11 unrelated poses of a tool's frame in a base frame.
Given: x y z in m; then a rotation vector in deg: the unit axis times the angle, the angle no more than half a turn.
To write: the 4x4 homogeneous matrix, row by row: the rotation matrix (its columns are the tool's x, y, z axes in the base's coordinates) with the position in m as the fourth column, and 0 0 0 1 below. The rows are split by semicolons. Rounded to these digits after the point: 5 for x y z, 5 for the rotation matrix.
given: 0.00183, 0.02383, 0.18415, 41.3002, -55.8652, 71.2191
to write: 0.03581, -0.97754, -0.20766, 0.00183; 0.43450, 0.20236, -0.87765, 0.02383; 0.89996, -0.05880, 0.43199, 0.18415; 0, 0, 0, 1
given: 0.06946, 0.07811, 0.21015, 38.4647, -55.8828, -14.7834
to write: 0.55038, -0.08989, -0.83006, 0.06946; -0.48858, 0.77151, -0.40751, 0.07811; 0.67703, 0.62984, 0.38071, 0.21015; 0, 0, 0, 1
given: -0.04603, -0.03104, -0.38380, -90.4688, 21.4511, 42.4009
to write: 0.73812, -0.63065, -0.23971, -0.04603; 0.18049, -0.15777, 0.97084, -0.03104; -0.65008, -0.75986, -0.00262, -0.38380; 0, 0, 0, 1
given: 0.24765, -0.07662, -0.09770, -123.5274, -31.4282, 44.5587
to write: 0.72156, 0.13033, -0.67997, 0.24765; 0.59681, -0.61494, 0.51544, -0.07662; -0.35096, -0.77773, -0.52150, -0.09770; 0, 0, 0, 1
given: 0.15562, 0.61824, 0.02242, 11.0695, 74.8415, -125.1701
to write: -0.82105, 0.54630, 0.16560, 0.15562; -0.40444, -0.35196, -0.84413, 0.61824; -0.40287, -0.76005, 0.50992, 0.02242; 0, 0, 0, 1
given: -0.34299, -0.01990, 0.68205, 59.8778, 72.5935, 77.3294
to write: -0.15791, -0.09219, 0.98314, -0.34299; 0.98700, 0.01547, 0.15998, -0.01990; -0.02996, 0.99562, 0.08855, 0.68205; 0, 0, 0, 1
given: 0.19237, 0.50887, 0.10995, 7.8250, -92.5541, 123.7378
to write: -0.89937, -0.39913, -0.17843, 0.19237; 0.28391, -0.22282, -0.93260, 0.50887; 0.33247, -0.88941, 0.31371, 0.10995; 0, 0, 0, 1
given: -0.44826, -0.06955, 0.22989, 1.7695, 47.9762, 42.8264
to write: 0.43354, -0.58838, 0.68253, -0.44826; 0.61163, 0.74837, 0.25662, -0.06955; -0.66178, 0.30620, 0.68432, 0.22989; 0, 0, 0, 1
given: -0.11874, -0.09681, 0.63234, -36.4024, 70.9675, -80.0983
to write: -0.24702, 0.37079, 0.89526, -0.11874; -0.93340, 0.15709, -0.32261, -0.09681; -0.26026, -0.91533, 0.30729, 0.63234; 0, 0, 0, 1
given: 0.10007, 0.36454, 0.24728, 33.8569, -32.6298, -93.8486
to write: -0.12740, 0.73756, -0.66316, 0.10007; -0.98988, -0.13671, 0.03811, 0.36454; -0.06255, 0.66130, 0.74751, 0.24728; 0, 0, 0, 1
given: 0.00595, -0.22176, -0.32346, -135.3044, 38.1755, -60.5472
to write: 0.58639, -0.23786, 0.77432, 0.00595; -0.59614, -0.77391, 0.21372, -0.22176; 0.54842, -0.58693, -0.59561, -0.32346; 0, 0, 0, 1
